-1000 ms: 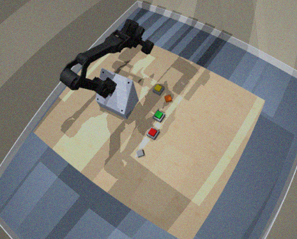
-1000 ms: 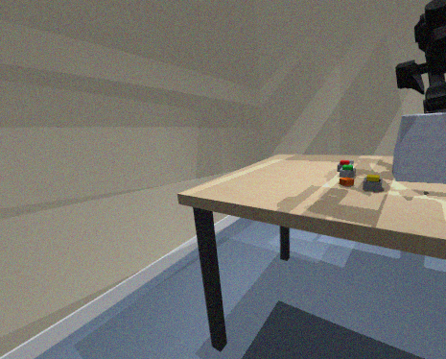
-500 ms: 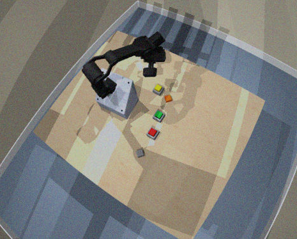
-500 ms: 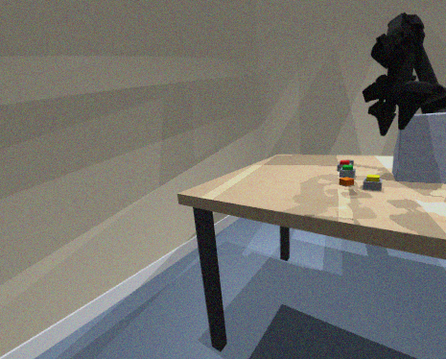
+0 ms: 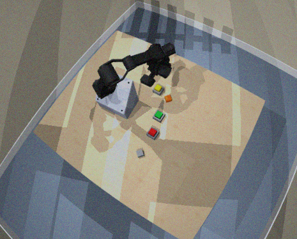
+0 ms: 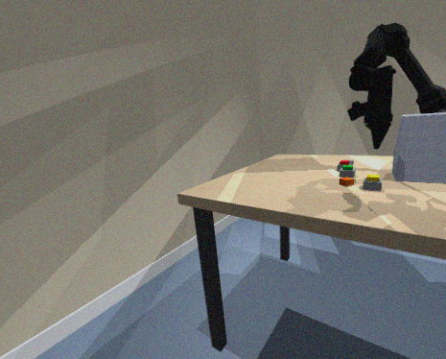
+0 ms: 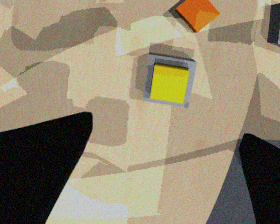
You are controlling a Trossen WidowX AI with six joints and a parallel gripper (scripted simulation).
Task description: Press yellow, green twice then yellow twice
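My gripper tip is now 90 mm above the yellow button. Round my gripper tip: red button (220 mm to the right, 140 mm ahead, 90 mm below); orange block (120 mm below, 80 mm ahead, 10 mm to the right); green button (130 mm to the right, 100 mm ahead, 90 mm below).
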